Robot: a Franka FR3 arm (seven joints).
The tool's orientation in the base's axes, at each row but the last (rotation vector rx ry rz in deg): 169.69, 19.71, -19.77; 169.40, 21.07, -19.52; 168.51, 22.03, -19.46; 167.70, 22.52, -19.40; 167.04, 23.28, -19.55; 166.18, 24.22, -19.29; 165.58, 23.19, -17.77; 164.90, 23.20, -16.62; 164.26, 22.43, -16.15; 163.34, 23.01, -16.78; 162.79, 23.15, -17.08
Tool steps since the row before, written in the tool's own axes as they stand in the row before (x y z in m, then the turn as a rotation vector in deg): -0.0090, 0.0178, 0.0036, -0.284, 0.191, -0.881; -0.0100, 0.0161, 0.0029, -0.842, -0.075, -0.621; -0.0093, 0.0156, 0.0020, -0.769, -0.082, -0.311; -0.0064, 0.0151, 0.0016, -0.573, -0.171, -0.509; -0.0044, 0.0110, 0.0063, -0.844, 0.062, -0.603; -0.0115, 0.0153, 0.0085, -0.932, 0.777, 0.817; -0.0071, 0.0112, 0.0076, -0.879, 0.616, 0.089; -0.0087, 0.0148, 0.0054, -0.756, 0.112, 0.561; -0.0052, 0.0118, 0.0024, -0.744, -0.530, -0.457; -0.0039, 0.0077, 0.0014, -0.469, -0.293, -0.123; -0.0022, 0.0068, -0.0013, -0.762, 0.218, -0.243
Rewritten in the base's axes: -0.0050, -0.0196, 0.0007, -0.038, -0.099, 0.939; -0.0059, -0.0182, 0.0014, -0.687, -0.013, 0.793; -0.0049, -0.0174, 0.0023, -0.683, -0.045, 0.476; -0.0021, -0.0162, 0.0021, -0.484, 0.125, 0.606; -0.0022, -0.0128, -0.0034, -0.652, -0.143, 0.797; -0.0078, -0.0192, -0.0029, -0.796, -1.150, -0.428; -0.0048, -0.0141, -0.0037, -0.663, -0.817, 0.228; -0.0048, -0.0173, -0.0004, -0.771, -0.429, -0.346; -0.0019, -0.0129, 0.0013, -0.782, 0.435, 0.492; -0.0016, -0.0085, 0.0012, -0.508, 0.191, 0.162; 0.0002, -0.0065, 0.0033, -0.612, -0.322, 0.458
